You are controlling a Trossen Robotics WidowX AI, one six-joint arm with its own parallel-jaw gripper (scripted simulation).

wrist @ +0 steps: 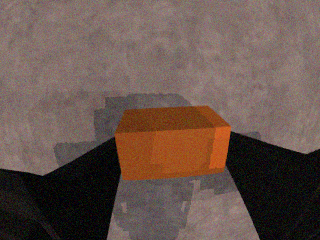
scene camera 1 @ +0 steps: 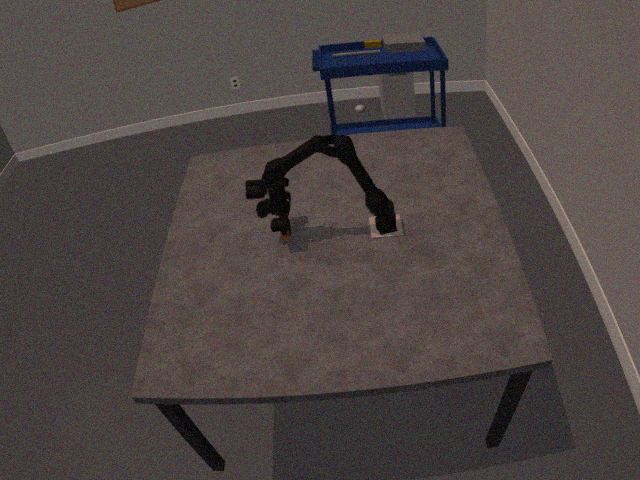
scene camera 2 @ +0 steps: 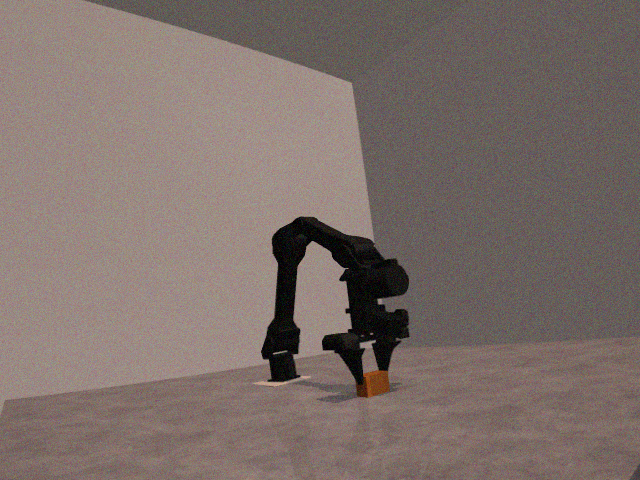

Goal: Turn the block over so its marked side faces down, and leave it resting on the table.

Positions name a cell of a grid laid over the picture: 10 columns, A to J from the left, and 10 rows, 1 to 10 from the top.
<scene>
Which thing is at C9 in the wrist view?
My gripper.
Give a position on an orange block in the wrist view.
E6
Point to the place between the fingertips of my gripper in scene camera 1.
E5
</scene>
